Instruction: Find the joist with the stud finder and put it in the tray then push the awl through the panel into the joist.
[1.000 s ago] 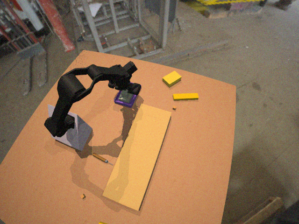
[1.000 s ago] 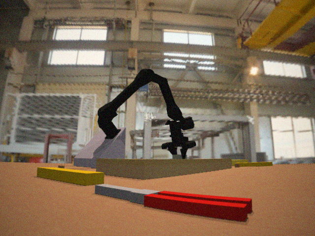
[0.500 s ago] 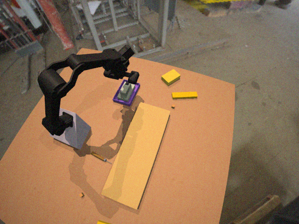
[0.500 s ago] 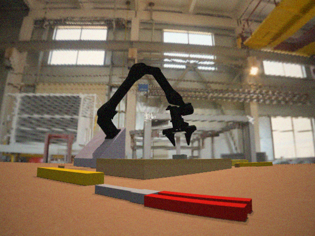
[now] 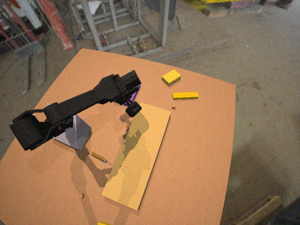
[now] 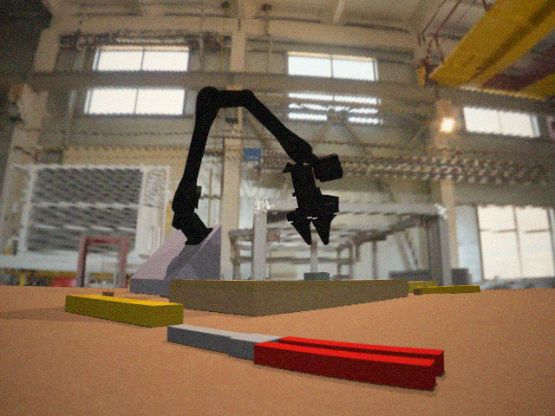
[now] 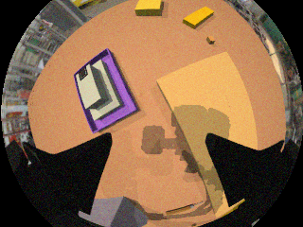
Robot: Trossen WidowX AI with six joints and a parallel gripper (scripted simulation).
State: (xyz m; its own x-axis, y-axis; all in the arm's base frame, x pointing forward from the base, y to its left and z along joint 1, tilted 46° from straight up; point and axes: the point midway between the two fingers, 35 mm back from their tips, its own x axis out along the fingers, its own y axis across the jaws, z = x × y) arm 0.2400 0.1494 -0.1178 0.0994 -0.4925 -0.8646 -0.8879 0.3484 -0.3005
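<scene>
Right now my gripper tip is 40 mm past the awl, 290 mm to the left of it and 120 mm above it. From my gripper tip the other things lie so: stud finder 90 mm behind, 140 mm to the left, 80 mm below; then yellow block 140 mm ahead, 340 mm to the left, 120 mm below; then purple tray 90 mm behind, 120 mm to the left, 120 mm below.
</scene>
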